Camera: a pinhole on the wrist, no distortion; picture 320 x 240 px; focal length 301.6 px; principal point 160.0 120.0 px. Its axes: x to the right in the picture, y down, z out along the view. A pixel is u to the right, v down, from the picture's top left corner.
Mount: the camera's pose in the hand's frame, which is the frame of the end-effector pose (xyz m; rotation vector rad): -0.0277 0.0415 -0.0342 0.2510 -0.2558 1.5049
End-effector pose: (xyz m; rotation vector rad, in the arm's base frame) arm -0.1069 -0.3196 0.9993 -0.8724 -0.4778 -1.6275
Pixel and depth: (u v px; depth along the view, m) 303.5 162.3 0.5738
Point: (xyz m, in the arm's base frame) 0.1828 0.1441 1.2863
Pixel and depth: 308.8 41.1 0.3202
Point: 0.0612 -0.1512 1.2361
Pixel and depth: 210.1 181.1 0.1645
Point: -0.0510 -0.1900 1.0338
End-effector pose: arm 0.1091 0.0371 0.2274 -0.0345 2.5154 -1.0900
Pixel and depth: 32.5 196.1 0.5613
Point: 0.3894 -0.4710 0.2821
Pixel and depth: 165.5 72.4 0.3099
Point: 0.1811 -0.1857 0.0985
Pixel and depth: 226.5 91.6 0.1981
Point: 0.1814 -0.0648 0.1141
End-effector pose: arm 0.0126 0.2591 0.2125 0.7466 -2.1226 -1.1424
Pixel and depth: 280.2 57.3 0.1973
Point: -0.1366 0.3646 0.1813
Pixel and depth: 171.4 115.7 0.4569
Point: -0.2493 0.4459 -0.0490
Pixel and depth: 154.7 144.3 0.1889
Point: -0.0588 0.3562 0.1195
